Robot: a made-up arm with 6 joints. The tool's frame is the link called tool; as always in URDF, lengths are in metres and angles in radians.
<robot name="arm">
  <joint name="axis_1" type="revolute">
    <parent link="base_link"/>
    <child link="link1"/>
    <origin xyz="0 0 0.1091"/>
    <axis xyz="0 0 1"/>
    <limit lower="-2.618" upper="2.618"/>
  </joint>
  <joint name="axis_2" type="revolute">
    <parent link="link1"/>
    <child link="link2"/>
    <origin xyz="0 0 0"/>
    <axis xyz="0.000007 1 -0.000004"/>
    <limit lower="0" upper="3.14"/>
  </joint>
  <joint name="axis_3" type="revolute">
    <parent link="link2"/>
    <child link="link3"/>
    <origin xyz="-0.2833 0 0.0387"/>
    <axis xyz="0.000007 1 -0.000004"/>
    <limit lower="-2.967" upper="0"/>
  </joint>
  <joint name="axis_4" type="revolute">
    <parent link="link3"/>
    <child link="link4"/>
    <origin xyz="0.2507 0 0.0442"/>
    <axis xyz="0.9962 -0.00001 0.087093"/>
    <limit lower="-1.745" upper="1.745"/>
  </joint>
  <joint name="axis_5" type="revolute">
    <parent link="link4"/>
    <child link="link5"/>
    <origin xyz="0 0 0"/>
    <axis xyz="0.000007 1 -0.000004"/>
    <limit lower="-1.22" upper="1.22"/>
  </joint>
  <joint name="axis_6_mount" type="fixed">
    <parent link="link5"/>
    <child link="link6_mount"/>
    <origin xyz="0.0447 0 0.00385"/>
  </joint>
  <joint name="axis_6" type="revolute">
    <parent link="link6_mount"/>
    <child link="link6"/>
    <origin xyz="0.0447 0 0.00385"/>
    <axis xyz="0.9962 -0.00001 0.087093"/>
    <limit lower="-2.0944" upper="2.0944"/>
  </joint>
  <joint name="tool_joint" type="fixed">
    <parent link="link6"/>
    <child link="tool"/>
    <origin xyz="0 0 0" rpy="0 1.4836 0"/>
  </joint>
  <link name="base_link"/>
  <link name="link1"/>
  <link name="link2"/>
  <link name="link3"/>
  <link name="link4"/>
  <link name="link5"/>
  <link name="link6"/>
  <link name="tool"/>
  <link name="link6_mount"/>
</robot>
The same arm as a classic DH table. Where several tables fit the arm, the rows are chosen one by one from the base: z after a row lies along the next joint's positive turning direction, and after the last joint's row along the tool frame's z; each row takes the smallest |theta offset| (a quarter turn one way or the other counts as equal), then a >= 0, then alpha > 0; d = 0 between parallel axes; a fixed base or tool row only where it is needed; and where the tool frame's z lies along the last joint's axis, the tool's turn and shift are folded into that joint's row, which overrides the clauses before.
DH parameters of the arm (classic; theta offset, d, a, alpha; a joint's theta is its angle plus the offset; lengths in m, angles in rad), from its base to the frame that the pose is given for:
axis_1: 0.0000 0.1091 0.0000 -1.5708
axis_2: 0.1358 0.0000 -0.2859 0.0000
axis_3: 1.3478 0.0000 -0.0222 1.5708
axis_4: 0.0000 0.2536 0.0000 -1.5708
axis_5: 0.0000 0.0000 0.0001 1.5708
axis_6: 0.0000 0.0897 0.0000 0.0000
Joint limits (rad, base to tool): -2.6180..2.6180 0.0000..3.1400 -2.9670..0.0000 -1.7450..1.7450 -1.2200..1.2200 -2.0944..2.0944

